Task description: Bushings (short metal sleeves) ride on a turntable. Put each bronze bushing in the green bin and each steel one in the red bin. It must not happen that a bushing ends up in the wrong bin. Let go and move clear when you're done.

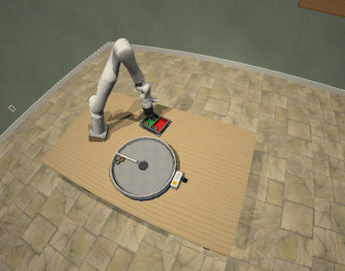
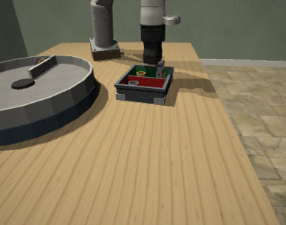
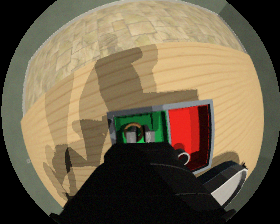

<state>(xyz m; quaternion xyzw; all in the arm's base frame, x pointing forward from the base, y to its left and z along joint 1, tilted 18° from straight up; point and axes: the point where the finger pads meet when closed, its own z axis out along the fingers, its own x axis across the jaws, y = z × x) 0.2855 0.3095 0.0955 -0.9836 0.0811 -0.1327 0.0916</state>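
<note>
Now: hand 50 mm short of the bin, 40 mm to the left of it and 10 mm above it. Also, from my hand: grey turntable: 190 mm ahead, 380 mm to the right, 20 mm above.
</note>
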